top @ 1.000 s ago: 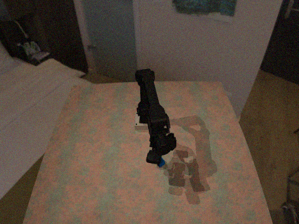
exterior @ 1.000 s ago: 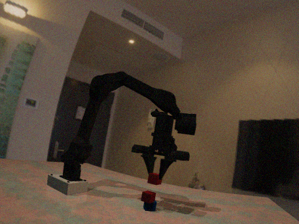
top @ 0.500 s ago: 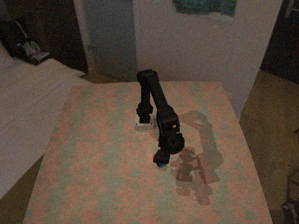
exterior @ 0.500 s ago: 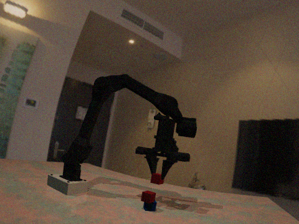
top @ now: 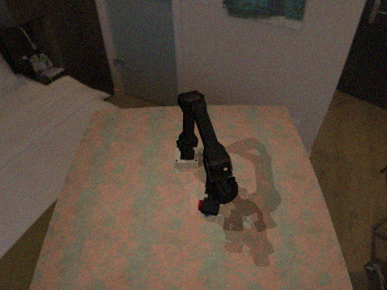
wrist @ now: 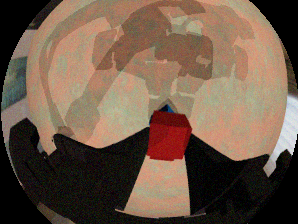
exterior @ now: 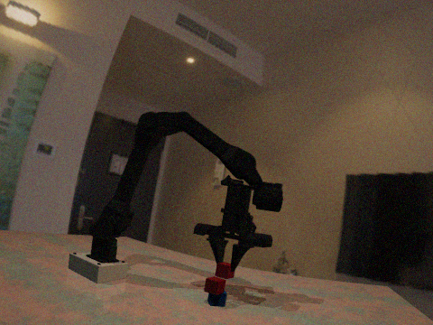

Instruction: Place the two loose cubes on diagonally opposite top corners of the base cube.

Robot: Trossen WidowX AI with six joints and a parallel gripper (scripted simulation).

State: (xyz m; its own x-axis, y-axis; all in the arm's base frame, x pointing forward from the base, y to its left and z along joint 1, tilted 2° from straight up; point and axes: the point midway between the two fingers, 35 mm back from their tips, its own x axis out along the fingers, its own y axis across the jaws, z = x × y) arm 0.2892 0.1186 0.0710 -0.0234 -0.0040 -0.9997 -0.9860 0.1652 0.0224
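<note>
My gripper tip is 20 mm to the left of the blue cube and 70 mm above it.
</note>
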